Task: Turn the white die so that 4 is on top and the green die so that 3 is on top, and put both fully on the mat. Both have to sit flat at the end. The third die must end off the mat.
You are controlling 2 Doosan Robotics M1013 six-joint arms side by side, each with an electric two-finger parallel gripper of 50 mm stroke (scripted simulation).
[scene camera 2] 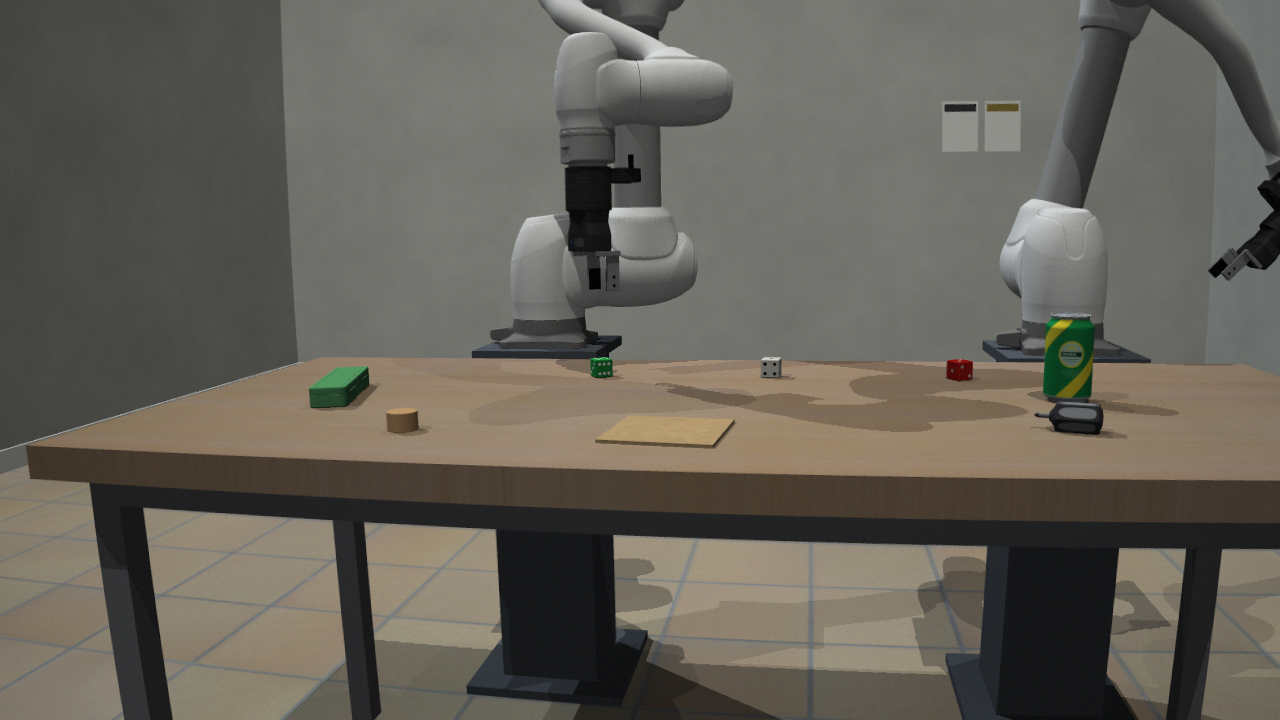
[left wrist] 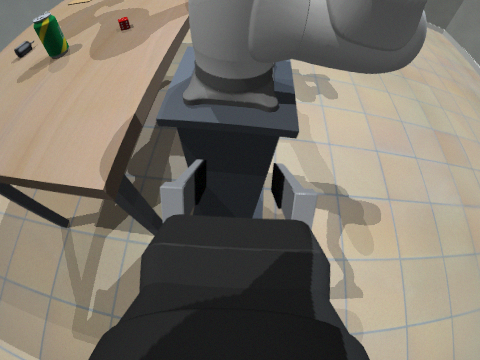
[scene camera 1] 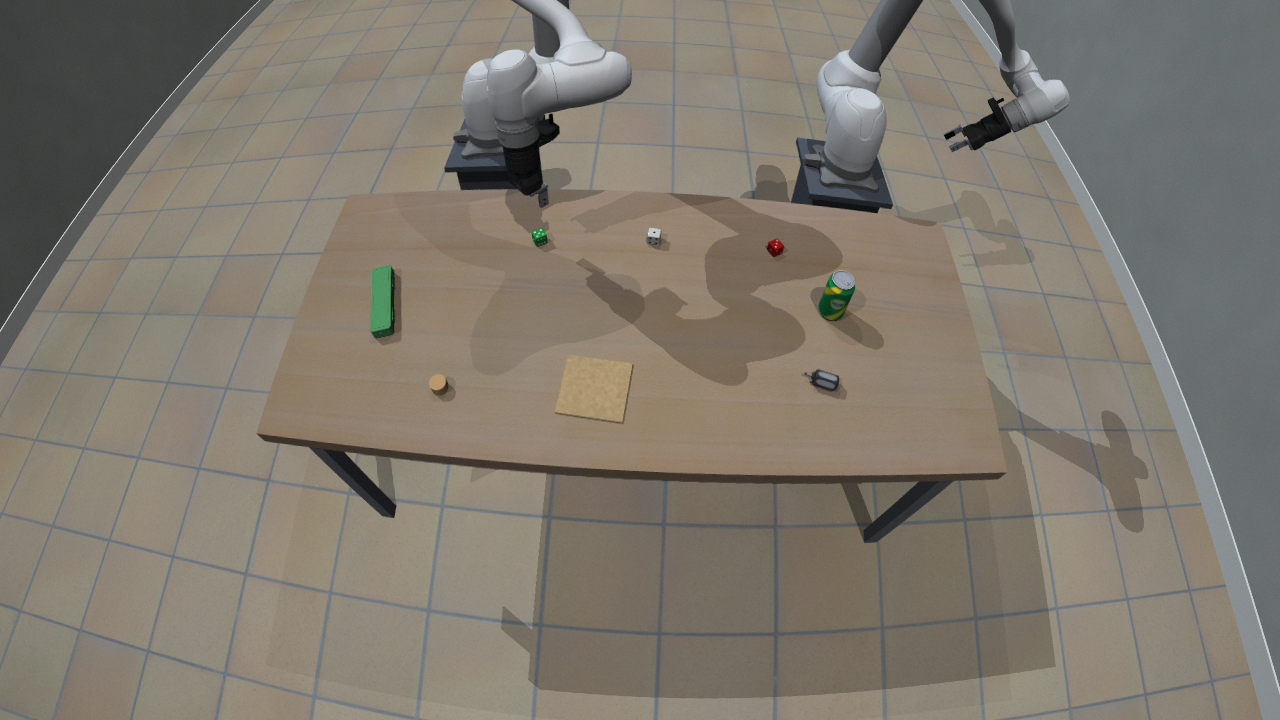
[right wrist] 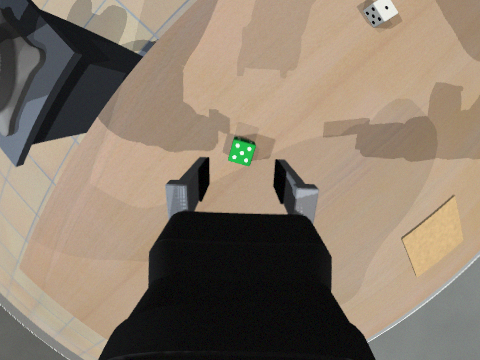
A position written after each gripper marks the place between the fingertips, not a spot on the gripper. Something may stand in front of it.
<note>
In view: the left gripper (scene camera 2: 1218,275), the right gripper (scene camera 2: 603,290) and a tan mat (scene camera 1: 593,388).
The tan mat also shows in scene camera 2 (scene camera 2: 637,430) and in the right wrist view (right wrist: 431,240). The left gripper shows as well in the left wrist view (left wrist: 239,175) and in scene camera 1 (scene camera 1: 947,143). The right gripper also shows in scene camera 1 (scene camera 1: 537,199) and in the right wrist view (right wrist: 241,171).
</note>
